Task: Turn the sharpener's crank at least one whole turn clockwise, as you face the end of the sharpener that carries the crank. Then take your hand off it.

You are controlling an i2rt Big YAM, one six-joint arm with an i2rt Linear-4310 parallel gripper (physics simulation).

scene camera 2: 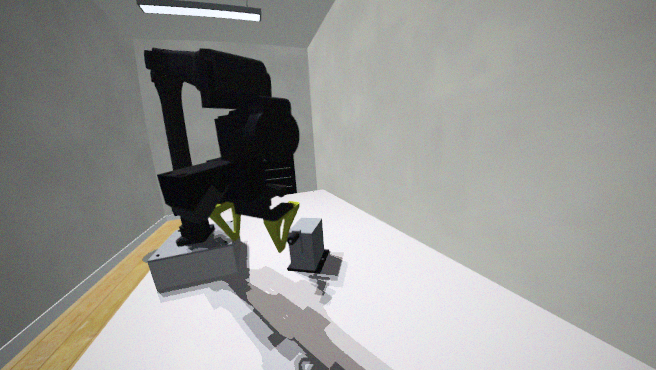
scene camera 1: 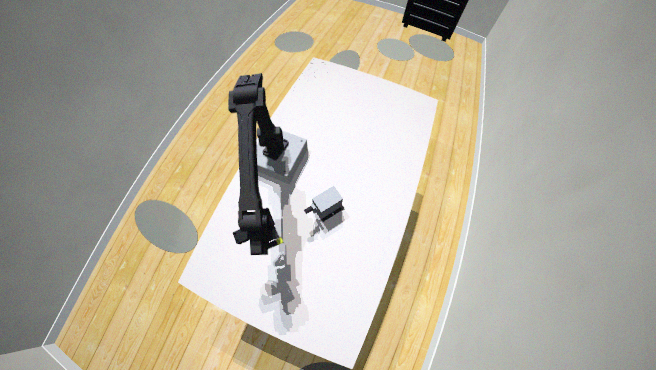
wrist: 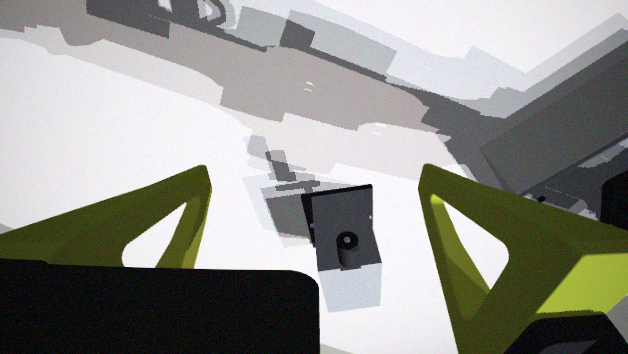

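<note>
The sharpener is a grey box with a pale top, upright on a thin black base plate. Its crank's round black knob sticks out near the top of the end that faces my gripper. The rest of the crank is hard to make out. My gripper is open and empty, its yellow-green fingers wide apart. It is in the air off the crank end, apart from the knob. In the wrist view the knob shows between the two fingers. The arm mostly hides the fingers in scene camera 1.
The white table carries the sharpener and the grey block under the arm's base. The block stands a short way from the sharpener. The arm's shadow falls across the table. A black drawer cabinet stands beyond the table's far end.
</note>
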